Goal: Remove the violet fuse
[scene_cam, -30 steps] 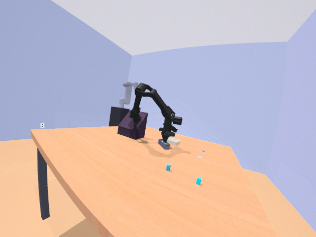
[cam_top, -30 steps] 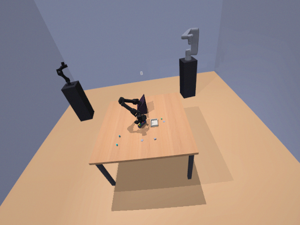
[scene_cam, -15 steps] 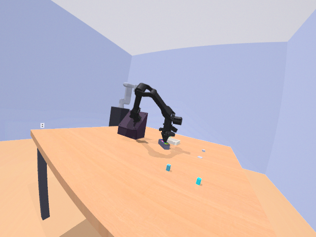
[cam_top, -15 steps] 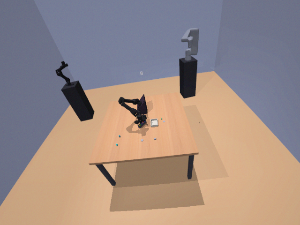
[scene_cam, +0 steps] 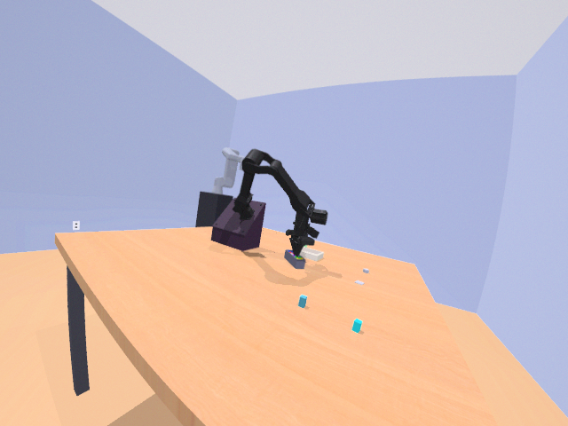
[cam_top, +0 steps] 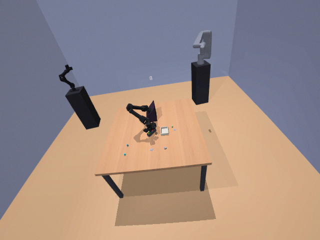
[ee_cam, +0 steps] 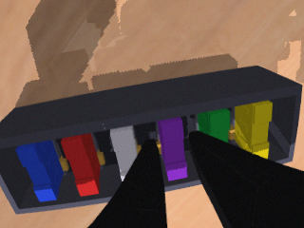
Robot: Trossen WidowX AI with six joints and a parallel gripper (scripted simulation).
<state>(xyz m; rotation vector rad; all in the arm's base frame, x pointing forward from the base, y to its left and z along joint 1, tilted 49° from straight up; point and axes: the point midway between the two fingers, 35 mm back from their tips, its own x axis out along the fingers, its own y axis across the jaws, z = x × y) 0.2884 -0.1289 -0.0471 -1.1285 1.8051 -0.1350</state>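
Now: the white tray 180 mm to the left of my gripper tip, 30 mm below it and 20 mm ahead of it.
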